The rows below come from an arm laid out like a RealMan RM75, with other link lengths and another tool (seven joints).
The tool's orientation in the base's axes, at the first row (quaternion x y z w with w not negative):
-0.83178 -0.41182 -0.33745 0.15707
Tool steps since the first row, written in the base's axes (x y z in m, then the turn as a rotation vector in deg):
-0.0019 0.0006 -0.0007 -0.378 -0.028 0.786
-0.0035 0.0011 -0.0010 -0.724 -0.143 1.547
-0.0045 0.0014 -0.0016 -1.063 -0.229 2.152
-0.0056 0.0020 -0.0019 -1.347 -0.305 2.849
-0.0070 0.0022 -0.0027 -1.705 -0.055 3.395
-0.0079 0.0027 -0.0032 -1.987 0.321 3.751
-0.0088 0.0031 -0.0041 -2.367 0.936 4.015
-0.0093 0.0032 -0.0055 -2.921 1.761 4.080
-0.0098 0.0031 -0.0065 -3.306 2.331 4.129
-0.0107 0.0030 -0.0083 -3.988 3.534 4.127
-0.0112 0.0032 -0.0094 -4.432 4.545 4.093
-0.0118 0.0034 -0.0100 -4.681 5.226 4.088
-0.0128 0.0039 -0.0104 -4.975 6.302 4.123
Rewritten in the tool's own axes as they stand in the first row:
-0.0010 -0.0019 0.0000 0.363 -0.269 -0.747
-0.0016 -0.0035 -0.0002 0.672 -0.460 -1.508
-0.0022 -0.0044 0.0000 0.894 -0.665 -2.138
-0.0026 -0.0057 0.0000 1.208 -0.832 -2.806
-0.0036 -0.0069 0.0001 1.575 -1.259 -3.221
-0.0041 -0.0080 0.0004 1.916 -1.706 -3.397
-0.0048 -0.0089 0.0008 2.290 -2.378 -3.420
-0.0060 -0.0094 0.0017 2.573 -3.320 -3.262
-0.0069 -0.0098 0.0021 2.770 -3.972 -3.156
-0.0086 -0.0104 0.0030 3.170 -5.247 -2.801
-0.0095 -0.0110 0.0037 3.540 -6.217 -2.423
-0.0100 -0.0116 0.0040 3.823 -6.831 -2.159
-0.0105 -0.0127 0.0041 4.343 -7.721 -1.732

